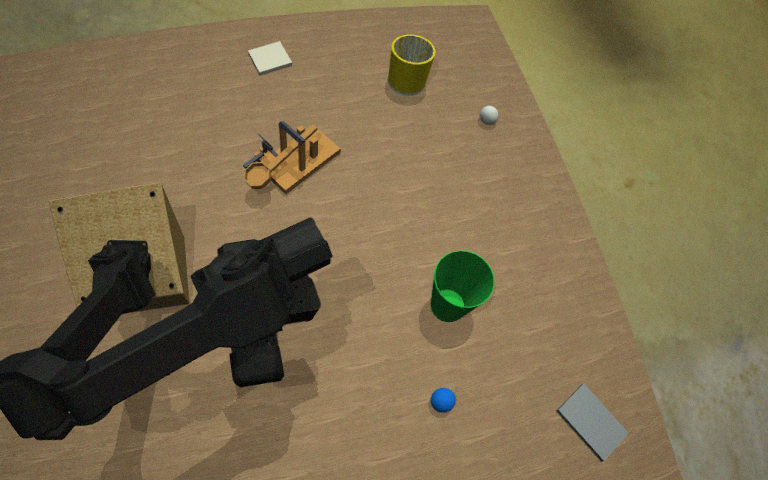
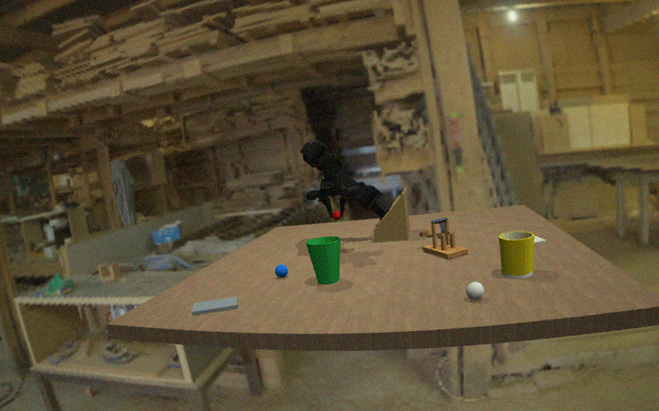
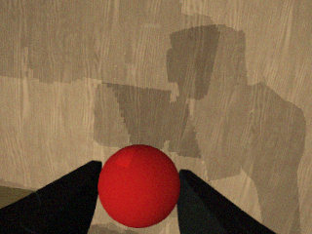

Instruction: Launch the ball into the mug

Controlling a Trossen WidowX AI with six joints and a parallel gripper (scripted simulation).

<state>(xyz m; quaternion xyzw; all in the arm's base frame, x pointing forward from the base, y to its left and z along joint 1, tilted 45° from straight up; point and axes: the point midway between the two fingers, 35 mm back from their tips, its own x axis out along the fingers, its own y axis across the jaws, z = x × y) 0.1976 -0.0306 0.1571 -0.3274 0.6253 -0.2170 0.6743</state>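
My gripper tip is now 30 mm short of the wooden catapult, 360 mm to the right of it and 80 mm above it. Also, from my gripper tip: green cup: 310 mm ahead, 70 mm to the left, 100 mm below; then red ball: 10 mm above; then blue ball: 280 mm ahead, 100 mm to the right, 110 mm below.
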